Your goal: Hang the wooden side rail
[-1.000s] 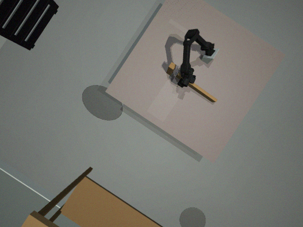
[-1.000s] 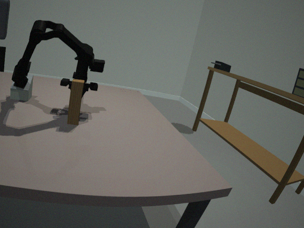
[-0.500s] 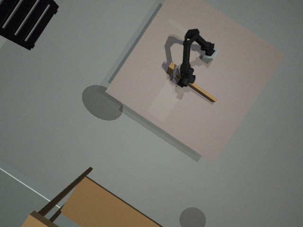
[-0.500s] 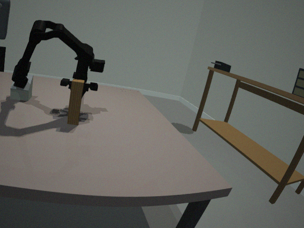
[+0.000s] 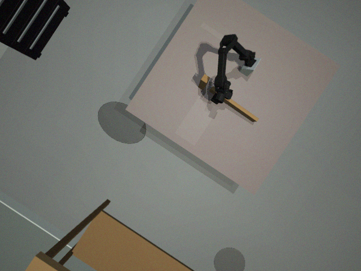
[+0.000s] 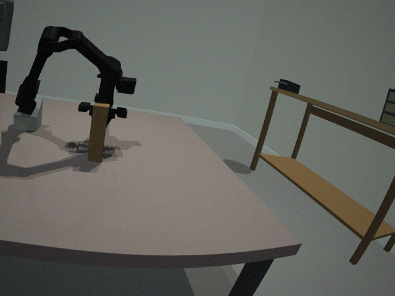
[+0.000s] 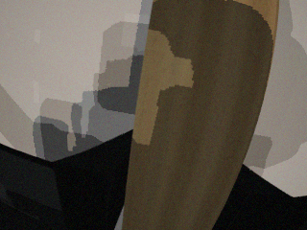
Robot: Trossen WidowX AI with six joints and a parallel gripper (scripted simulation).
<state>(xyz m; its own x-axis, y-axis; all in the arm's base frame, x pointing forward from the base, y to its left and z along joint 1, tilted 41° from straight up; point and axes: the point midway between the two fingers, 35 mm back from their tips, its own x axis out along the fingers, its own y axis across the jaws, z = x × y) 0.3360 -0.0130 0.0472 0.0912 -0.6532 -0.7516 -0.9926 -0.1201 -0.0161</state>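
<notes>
My gripper tip is now 150 mm to the left of the wooden headboard post, 40 mm below it and 10 mm short of it.
</notes>
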